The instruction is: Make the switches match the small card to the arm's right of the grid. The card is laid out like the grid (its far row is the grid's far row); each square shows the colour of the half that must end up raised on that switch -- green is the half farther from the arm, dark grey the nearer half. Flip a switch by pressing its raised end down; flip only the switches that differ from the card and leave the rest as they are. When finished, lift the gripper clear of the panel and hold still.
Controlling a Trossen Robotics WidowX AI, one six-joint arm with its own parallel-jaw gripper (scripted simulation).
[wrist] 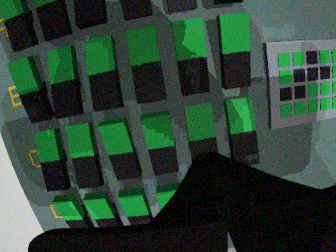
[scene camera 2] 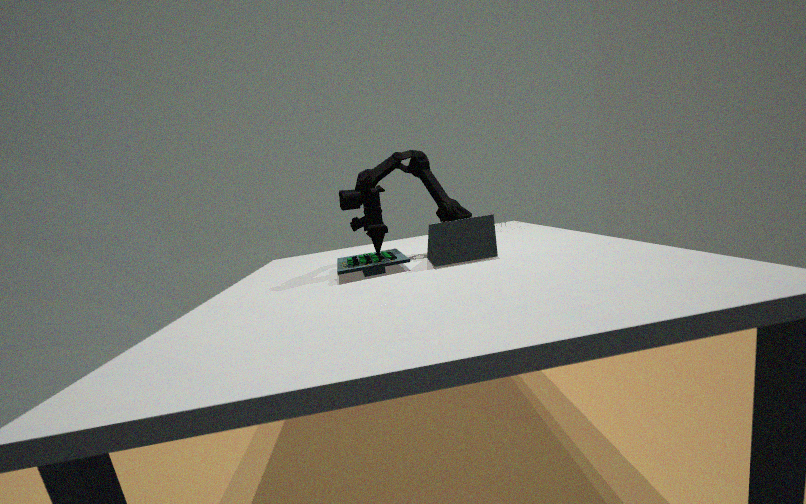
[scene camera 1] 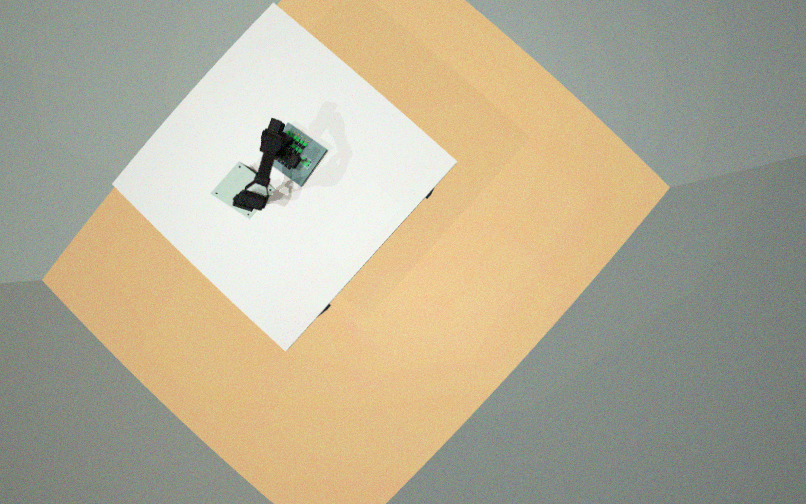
Labels:
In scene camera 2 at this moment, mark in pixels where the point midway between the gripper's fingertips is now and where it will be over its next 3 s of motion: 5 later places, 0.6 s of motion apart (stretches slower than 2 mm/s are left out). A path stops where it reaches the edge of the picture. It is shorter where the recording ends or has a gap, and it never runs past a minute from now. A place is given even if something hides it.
My gripper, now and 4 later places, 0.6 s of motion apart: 378, 252; 378, 253; 378, 254; 376, 244; 368, 236

